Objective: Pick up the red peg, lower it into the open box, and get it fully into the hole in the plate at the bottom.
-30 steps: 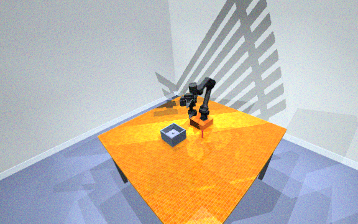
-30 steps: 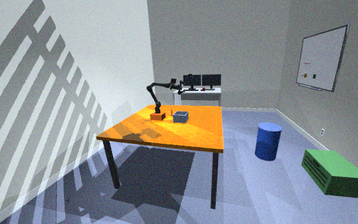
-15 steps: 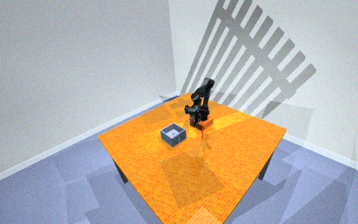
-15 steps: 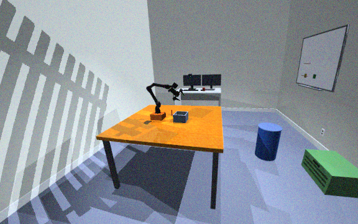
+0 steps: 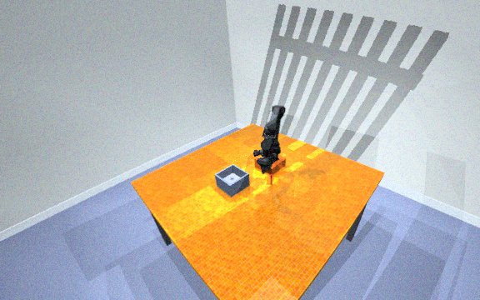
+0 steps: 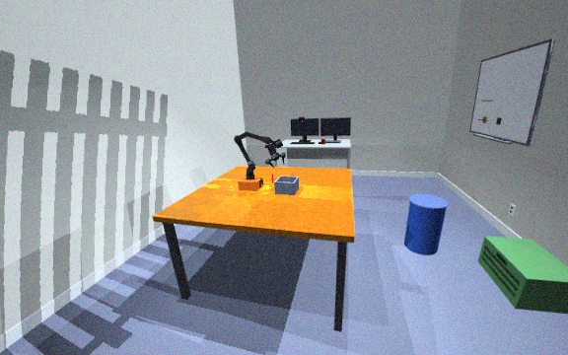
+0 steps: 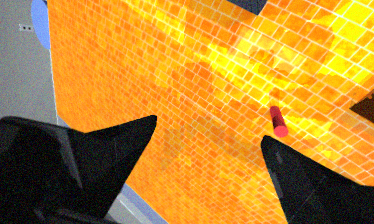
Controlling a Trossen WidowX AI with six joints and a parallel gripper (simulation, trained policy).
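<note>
My gripper tip is 110 mm above the red peg, 60 mm past it and 20 mm to the left of it. From my gripper tip the other things lie so: grey box (170 mm to the right, 150 mm ahead, 120 mm below); plate (170 mm to the right, 150 mm ahead, 100 mm below).
</note>
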